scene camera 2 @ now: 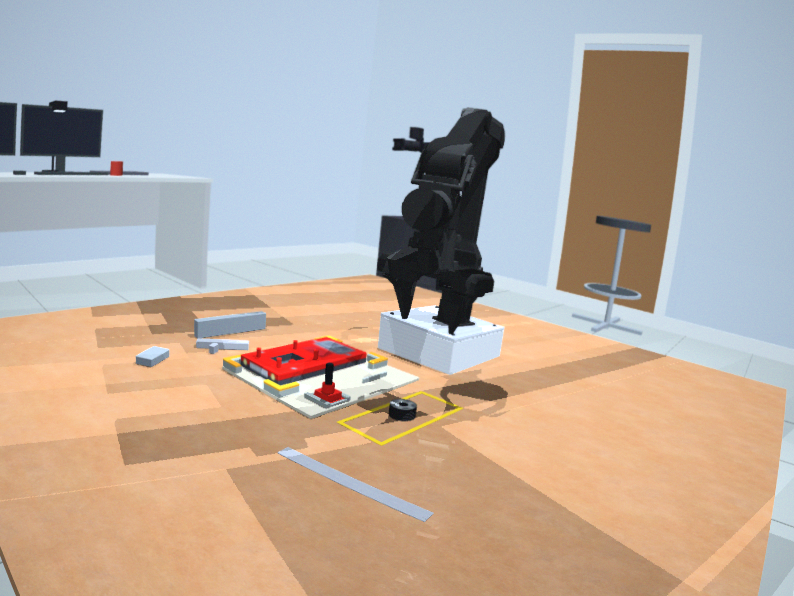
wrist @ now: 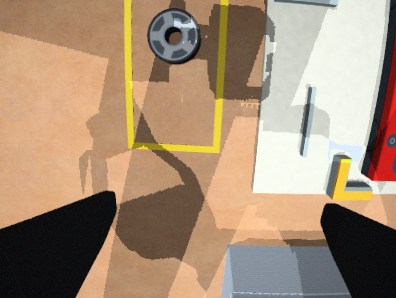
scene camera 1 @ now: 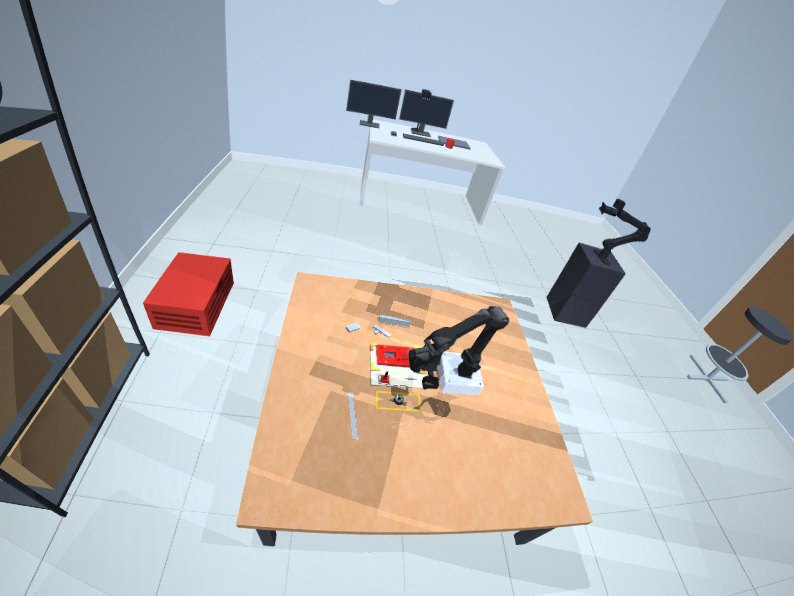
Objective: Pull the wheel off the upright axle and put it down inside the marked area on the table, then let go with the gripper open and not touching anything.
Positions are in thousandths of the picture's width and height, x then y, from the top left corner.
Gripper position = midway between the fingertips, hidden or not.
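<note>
Scene camera 2 gives me my gripper (scene camera 2: 538,548), which is open with nothing in its grasp, along with a red housing (scene camera 2: 357,613) and a long grey strip (scene camera 2: 482,835). On the wrist view you'd get my gripper again (wrist: 554,700), but the long grey strip is out of frame in that wrist view.
</note>
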